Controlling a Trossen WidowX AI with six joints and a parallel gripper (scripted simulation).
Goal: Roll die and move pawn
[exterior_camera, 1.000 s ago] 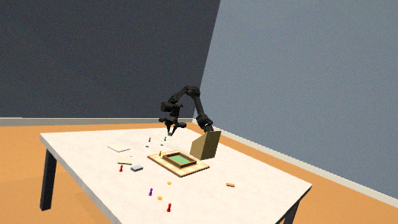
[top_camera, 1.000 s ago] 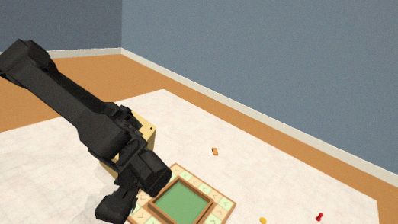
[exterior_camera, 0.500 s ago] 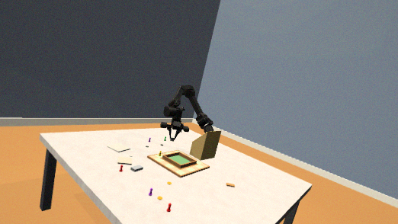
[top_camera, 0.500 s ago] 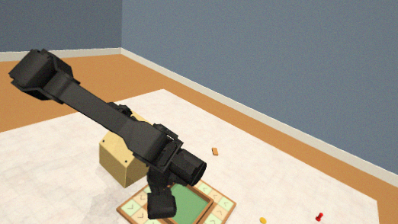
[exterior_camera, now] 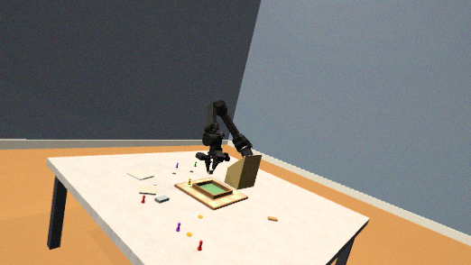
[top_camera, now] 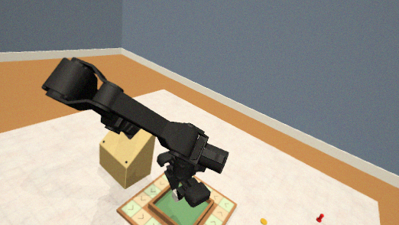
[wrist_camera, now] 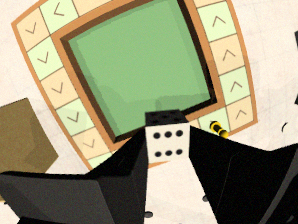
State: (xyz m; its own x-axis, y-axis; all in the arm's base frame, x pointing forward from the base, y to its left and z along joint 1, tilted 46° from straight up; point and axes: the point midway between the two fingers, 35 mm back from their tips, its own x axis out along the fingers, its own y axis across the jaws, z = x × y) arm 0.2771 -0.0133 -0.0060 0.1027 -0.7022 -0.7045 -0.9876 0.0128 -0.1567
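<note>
Now: gripper tip 80 mm short of the yellow pawn, 70 mm above it and 50 mm to the left of it. From my gripper tip the other things lie so: white die: right at my gripper tip; then green dice tray: 90 mm below, 40 mm to the left, 10 mm behind; then grey block: 290 mm ahead, 90 mm below, 60 mm to the left.
</note>
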